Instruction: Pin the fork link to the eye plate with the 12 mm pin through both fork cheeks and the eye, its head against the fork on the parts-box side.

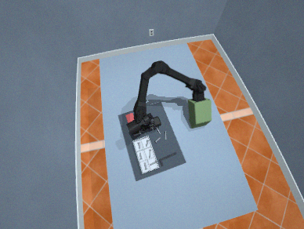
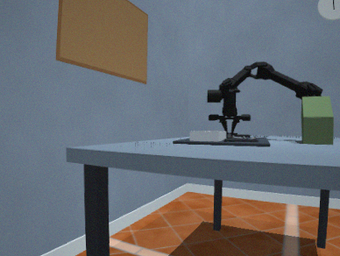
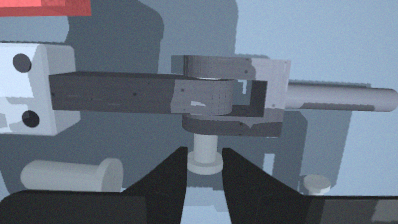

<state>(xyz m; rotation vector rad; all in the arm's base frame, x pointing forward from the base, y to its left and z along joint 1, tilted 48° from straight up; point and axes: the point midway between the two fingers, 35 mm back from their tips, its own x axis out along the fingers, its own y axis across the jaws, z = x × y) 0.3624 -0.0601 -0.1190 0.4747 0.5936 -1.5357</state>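
Right now the eye plate is 30 mm to the right of my hand, 30 mm below it and 20 mm ahead of it. Also, from my hand: thick headed pin 70 mm ahead, 30 mm below, 20 mm to the left; then dark mat 60 mm to the left, 50 mm below; then thin headed pin 70 mm behind, 40 mm to the left, 40 mm below.
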